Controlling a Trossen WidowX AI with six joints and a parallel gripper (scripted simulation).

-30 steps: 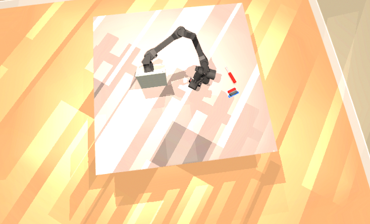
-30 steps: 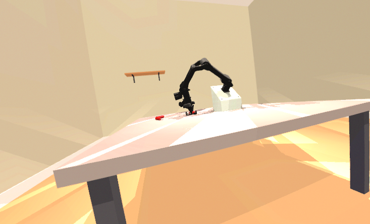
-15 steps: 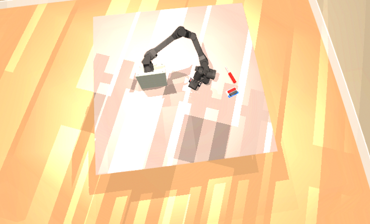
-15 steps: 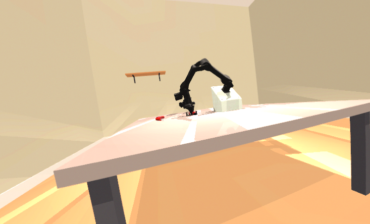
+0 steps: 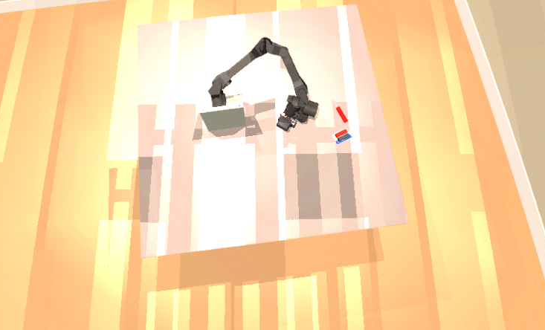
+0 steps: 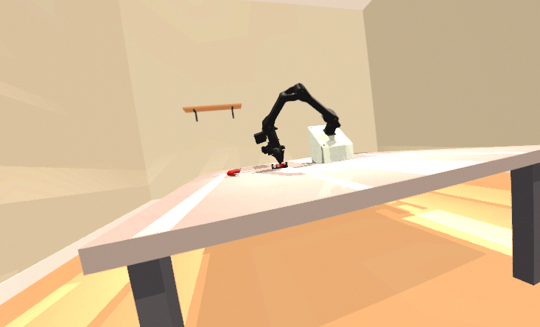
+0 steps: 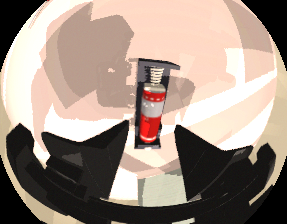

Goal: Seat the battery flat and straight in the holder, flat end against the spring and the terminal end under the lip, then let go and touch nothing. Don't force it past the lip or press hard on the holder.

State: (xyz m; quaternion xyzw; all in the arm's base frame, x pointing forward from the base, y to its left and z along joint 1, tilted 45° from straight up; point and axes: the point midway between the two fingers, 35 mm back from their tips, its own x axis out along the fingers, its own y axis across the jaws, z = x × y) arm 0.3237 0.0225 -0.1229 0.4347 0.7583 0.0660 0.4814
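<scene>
Now: the battery 10 mm below my gripper tip. Also, from my gripper tip: red screwdriver 290 mm ahead, 20 mm below, 10 mm to the left.
</scene>
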